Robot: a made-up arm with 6 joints.
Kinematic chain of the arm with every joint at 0, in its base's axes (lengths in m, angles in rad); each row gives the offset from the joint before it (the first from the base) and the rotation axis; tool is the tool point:
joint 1: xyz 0 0 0.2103 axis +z
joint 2: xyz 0 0 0 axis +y
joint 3: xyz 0 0 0.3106 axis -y
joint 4: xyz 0 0 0 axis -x
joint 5: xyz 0.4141 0 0 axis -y
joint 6: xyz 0 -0.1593 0 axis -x
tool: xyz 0 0 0
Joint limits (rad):
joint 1: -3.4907..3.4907
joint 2: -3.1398..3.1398
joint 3: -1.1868..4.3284
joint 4: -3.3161..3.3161
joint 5: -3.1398..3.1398
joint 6: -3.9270..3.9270
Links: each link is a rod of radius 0.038 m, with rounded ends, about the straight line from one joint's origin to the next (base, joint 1, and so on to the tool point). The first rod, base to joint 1, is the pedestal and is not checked.
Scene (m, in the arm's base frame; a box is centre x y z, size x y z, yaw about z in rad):
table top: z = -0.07
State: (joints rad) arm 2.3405 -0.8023 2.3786 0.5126 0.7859 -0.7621
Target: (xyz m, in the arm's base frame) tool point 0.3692 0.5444 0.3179
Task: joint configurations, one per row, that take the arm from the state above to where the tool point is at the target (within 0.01 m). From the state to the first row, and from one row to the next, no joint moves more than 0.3 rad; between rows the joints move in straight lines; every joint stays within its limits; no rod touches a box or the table.
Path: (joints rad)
1: 2.1534 -0.5255 2.0934 0.4093 0.7859 -0.7621
2: 1.9663 -0.2487 1.8082 0.3060 0.7859 -0.7621
3: 1.7793 0.0282 1.5231 0.2027 0.7859 -0.7621
4: 1.5922 0.3050 1.2379 0.0994 0.7859 -0.7621
5: 1.4051 0.5818 0.9527 -0.0039 0.7859 -0.7621
6: 1.2180 0.8586 0.6675 -0.1072 0.7859 -0.7621

